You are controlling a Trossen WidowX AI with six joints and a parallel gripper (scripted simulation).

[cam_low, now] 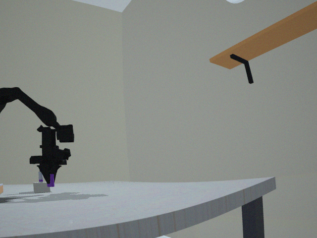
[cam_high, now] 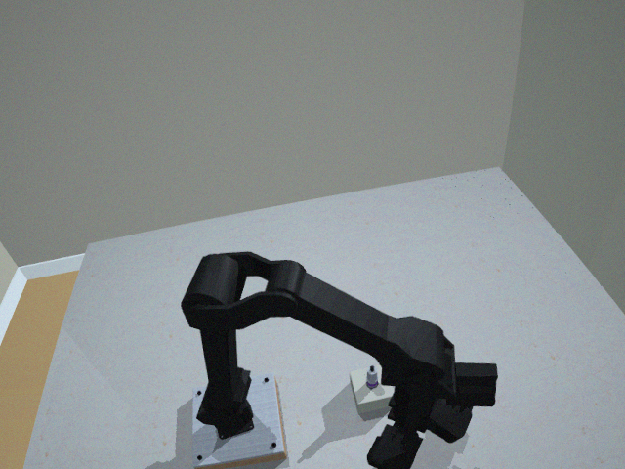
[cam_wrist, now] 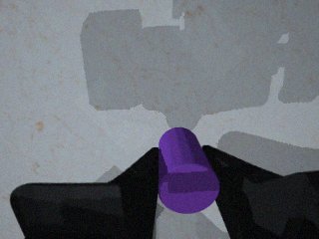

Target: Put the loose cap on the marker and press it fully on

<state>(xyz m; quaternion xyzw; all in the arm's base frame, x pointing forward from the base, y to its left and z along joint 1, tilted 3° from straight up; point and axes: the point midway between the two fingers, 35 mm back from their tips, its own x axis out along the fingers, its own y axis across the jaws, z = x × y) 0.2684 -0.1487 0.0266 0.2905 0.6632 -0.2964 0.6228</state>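
My gripper tip is 120 mm to the right of the pale holder block, 20 mm above it and 10 mm past it. Round my gripper tip: purple cap (10 mm above).
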